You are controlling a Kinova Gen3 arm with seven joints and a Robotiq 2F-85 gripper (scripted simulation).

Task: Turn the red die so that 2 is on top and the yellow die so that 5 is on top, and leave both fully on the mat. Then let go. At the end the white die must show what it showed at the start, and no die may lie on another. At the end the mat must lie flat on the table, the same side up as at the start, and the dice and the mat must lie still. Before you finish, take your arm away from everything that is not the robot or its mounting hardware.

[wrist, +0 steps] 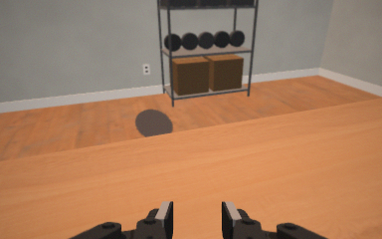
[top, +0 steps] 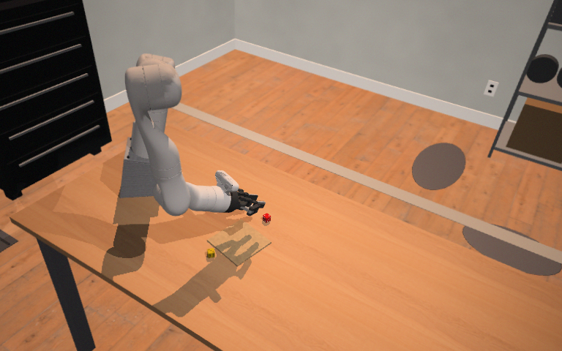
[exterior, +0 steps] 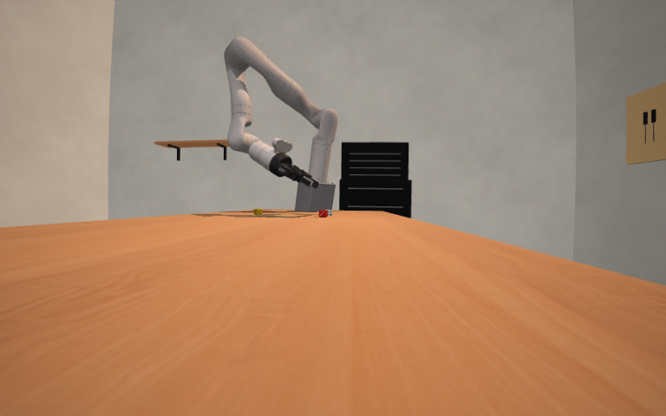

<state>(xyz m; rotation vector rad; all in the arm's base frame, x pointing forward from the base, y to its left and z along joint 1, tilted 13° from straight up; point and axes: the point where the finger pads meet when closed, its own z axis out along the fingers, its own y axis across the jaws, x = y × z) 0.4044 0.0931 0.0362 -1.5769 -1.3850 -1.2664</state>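
Now: hand 10 mm short of the red die, 40 mm to the right of it and 90 mm above it. The rest, counted from my hand: white die 60 mm behind, 40 mm to the left, 90 mm below; then yellow die 10 mm behind, 180 mm to the right, 90 mm below; then tan mat 10 mm ahead, 90 mm to the right, 100 mm below.
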